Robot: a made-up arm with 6 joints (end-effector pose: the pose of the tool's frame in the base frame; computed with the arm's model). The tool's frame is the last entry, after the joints.
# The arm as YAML. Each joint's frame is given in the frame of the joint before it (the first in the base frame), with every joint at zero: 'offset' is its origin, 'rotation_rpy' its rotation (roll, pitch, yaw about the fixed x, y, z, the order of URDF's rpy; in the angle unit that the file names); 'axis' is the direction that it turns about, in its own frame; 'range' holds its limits. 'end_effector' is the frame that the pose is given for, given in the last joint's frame.
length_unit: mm
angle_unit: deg
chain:
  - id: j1
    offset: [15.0, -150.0, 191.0]
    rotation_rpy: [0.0, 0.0, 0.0]
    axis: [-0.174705, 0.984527, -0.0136]
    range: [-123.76, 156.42]
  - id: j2
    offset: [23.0, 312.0, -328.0]
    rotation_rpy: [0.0, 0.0, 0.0]
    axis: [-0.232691, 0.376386, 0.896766]
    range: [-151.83, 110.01]
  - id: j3
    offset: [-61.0, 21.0, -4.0]
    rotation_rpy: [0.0, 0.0, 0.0]
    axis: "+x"
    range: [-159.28, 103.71]
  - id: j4
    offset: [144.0, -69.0, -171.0]
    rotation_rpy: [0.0, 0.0, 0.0]
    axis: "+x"
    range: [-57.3, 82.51]
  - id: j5
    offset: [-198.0, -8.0, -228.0]
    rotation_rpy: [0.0, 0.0, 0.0]
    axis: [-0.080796, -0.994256, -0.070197]
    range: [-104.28, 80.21]
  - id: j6
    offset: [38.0, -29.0, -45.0]
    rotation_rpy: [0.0, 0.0, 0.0]
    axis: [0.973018, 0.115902, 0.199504]
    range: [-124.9, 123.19]
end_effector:
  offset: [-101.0, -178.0, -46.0]
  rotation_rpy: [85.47, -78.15, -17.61]
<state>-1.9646 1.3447 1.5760 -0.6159 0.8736 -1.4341</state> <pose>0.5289 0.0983 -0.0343 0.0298 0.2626 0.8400 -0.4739</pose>
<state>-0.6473 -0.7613 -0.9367 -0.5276 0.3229 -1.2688</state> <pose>-0.0533 0.0997 -0.3537 0.6852 -0.6859 -0.1380 0.2025</pose>
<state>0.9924 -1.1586 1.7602 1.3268 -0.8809 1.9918</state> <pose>-0.1609 0.5145 0.1250 0.8559 -0.4651 -0.1994 0.1065</pose>
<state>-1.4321 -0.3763 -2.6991 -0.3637 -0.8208 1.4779</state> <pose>-0.2641 0.2632 -0.0653 0.3781 -0.2870 -0.8701 -0.1328</pose>
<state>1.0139 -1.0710 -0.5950 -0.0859 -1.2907 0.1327</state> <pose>-0.7709 0.0520 0.0872 0.8657 0.0673 -0.0417 -0.4943</pose>
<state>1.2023 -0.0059 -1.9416 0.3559 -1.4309 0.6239</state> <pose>-0.1186 -0.1455 0.4417 0.9391 -0.1843 0.2757 -0.0904</pose>
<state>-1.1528 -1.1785 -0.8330 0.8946 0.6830 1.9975</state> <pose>0.7878 0.2656 0.0578 0.7101 -0.2108 0.5087 -0.4388</pose>
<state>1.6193 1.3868 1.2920 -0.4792 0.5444 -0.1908</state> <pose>-0.6159 -0.1744 0.5516 0.6063 0.7237 0.1869 -0.2714</pose>
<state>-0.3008 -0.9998 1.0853 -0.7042 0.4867 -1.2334</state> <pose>0.3198 0.4739 -0.4105 0.5901 -0.2940 -0.7447 -0.1034</pose>
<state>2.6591 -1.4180 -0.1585 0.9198 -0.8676 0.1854</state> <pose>-0.7103 0.2044 0.7545 0.8838 -0.0132 -0.1026 -0.4563</pose>
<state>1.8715 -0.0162 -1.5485 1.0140 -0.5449 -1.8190</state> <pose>-0.2672 -0.0860 0.4143 0.2541 0.1896 0.7349 0.5996</pose>
